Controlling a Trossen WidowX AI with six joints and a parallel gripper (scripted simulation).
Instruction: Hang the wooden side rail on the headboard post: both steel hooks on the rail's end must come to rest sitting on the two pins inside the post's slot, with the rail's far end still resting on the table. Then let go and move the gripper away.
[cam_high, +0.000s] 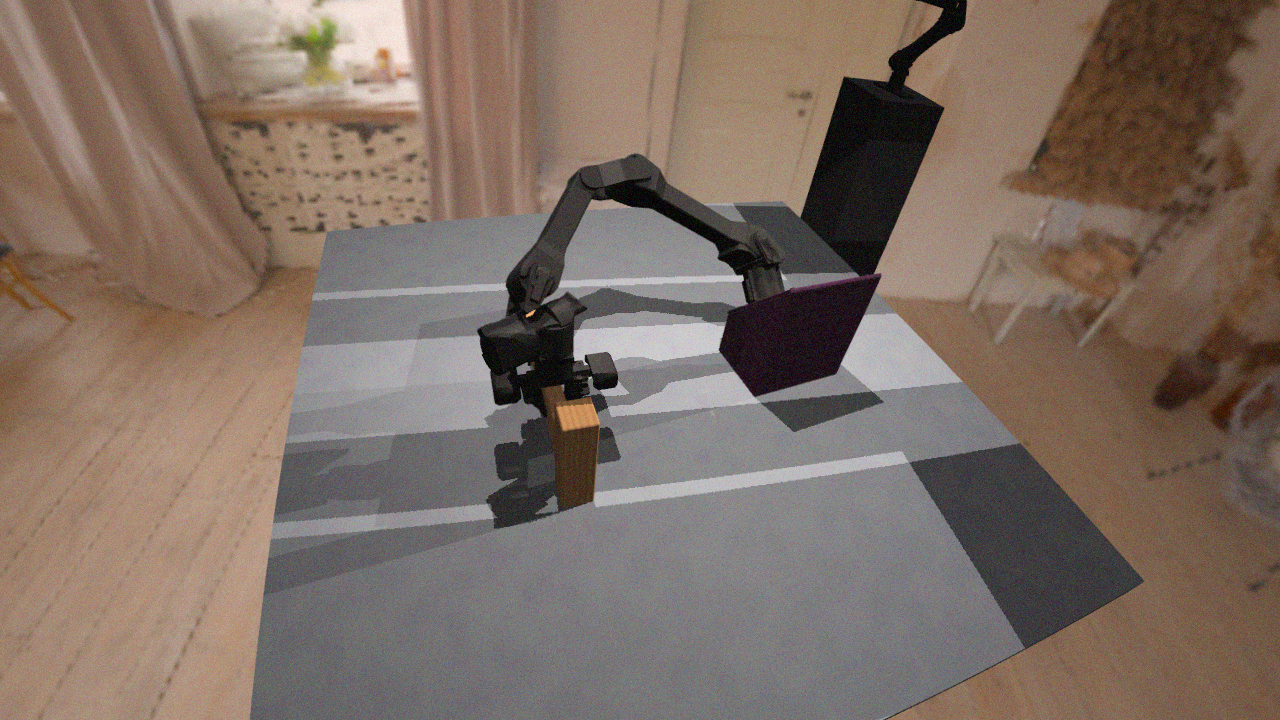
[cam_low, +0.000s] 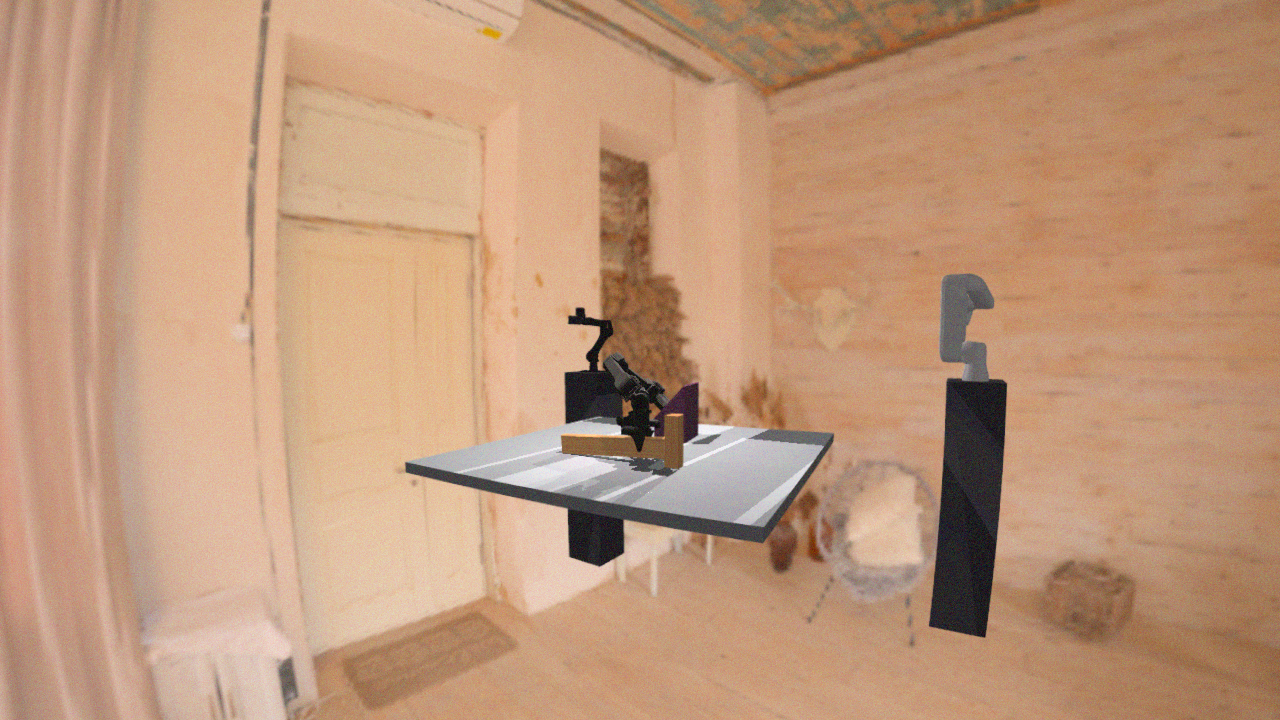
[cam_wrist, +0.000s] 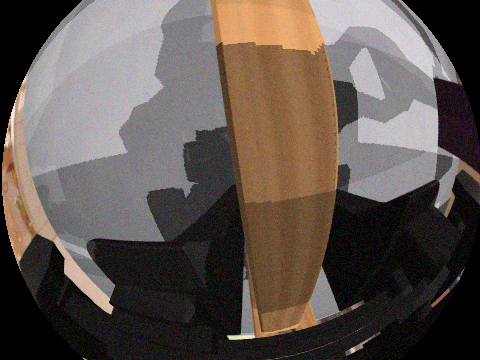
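Right now the wooden headboard post is 2 cm behind my gripper tip, 12 cm to the left of it and 5 cm above it.
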